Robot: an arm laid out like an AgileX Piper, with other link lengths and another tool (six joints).
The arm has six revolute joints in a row. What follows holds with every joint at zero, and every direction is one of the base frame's.
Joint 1 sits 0.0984 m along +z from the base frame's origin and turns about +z.
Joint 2 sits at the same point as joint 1 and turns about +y.
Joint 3 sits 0.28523 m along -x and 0.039 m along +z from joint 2 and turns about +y.
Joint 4 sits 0.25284 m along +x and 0.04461 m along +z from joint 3 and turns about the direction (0.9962, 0, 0.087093).
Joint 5 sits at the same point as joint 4 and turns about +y.
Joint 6 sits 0.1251 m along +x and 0.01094 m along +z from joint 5 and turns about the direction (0.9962, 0, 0.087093).
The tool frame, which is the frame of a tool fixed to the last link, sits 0.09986 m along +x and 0.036 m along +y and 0.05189 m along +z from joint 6; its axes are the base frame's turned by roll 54.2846, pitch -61.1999 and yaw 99.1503 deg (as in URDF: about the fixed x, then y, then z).
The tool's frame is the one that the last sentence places.
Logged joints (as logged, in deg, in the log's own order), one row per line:
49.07 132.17 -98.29 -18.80 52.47 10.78
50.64 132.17 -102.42 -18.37 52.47 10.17
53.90 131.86 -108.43 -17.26 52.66 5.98
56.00 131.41 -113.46 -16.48 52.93 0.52
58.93 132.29 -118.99 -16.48 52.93 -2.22
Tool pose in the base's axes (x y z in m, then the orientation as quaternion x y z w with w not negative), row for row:
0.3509 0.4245 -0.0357 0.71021 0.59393 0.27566 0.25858
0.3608 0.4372 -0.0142 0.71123 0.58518 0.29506 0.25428
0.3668 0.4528 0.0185 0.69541 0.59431 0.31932 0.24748
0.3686 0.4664 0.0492 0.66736 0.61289 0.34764 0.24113
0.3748 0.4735 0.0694 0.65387 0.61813 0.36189 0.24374
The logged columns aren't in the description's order. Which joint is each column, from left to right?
Columns, left to right: joint 5, joint 2, joint 3, joint 4, joint 1, joint 6.
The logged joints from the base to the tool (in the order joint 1, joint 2, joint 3, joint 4, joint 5, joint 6), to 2 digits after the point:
52.47 132.17 -98.29 -18.80 49.07 10.78
52.47 132.17 -102.42 -18.37 50.64 10.17
52.66 131.86 -108.43 -17.26 53.90 5.98
52.93 131.41 -113.46 -16.48 56.00 0.52
52.93 132.29 -118.99 -16.48 58.93 -2.22

